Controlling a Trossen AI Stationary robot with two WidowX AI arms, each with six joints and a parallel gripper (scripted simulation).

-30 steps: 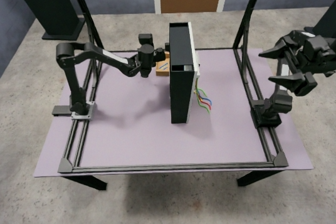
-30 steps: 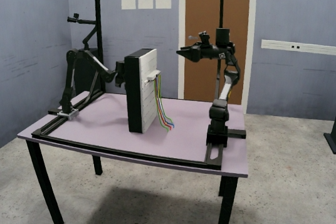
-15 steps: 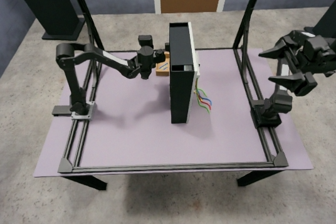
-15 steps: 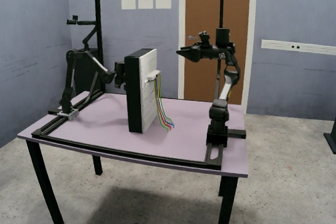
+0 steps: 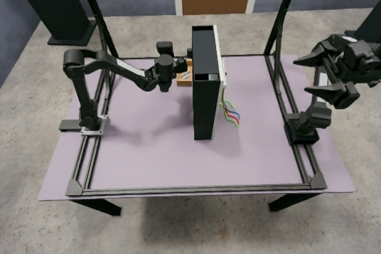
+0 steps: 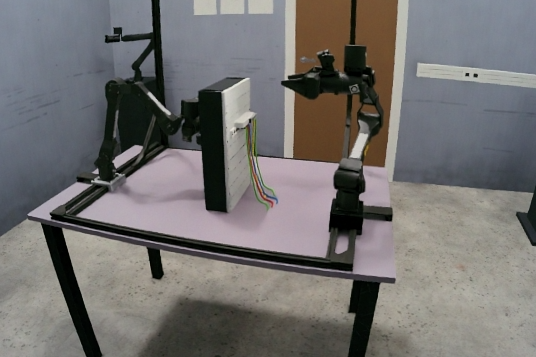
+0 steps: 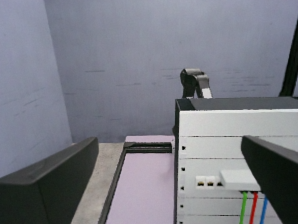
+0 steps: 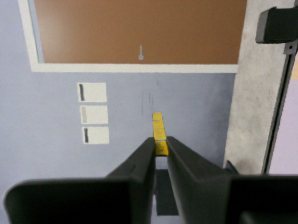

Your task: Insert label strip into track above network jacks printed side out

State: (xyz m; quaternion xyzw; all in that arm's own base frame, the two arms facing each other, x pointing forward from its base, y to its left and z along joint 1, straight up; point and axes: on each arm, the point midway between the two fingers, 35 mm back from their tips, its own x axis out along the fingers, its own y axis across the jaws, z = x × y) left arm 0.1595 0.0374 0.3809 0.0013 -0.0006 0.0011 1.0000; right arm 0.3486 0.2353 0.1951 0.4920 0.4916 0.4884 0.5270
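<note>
Right now my right hand is 50 mm past the yellow label strip. From my right hand the other things lie so: white jack panel (200 mm to the left, 170 mm ahead, 30 mm below).
</note>
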